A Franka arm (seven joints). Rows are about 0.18 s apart.
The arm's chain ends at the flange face. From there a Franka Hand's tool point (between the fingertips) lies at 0.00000 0.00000 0.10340 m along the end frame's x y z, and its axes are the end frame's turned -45 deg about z.
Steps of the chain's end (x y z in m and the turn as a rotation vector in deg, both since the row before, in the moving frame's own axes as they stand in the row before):
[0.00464 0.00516 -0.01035 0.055 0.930 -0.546]
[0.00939 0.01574 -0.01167 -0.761 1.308 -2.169]
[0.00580 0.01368 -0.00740 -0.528 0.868 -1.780]
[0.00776 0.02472 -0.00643 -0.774 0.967 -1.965]
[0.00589 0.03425 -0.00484 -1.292 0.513 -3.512]
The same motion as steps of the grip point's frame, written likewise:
[0.00089 0.00804 -0.01036 -0.619 0.697 -0.546]
[-0.00374 0.02040 -0.01171 -1.463 0.387 -2.169]
[-0.00511 0.01555 -0.00742 -0.987 0.240 -1.780]
[-0.01171 0.02518 -0.00645 -1.231 0.136 -1.965]
[-0.02098 0.03072 -0.00487 -1.276 -0.551 -3.512]

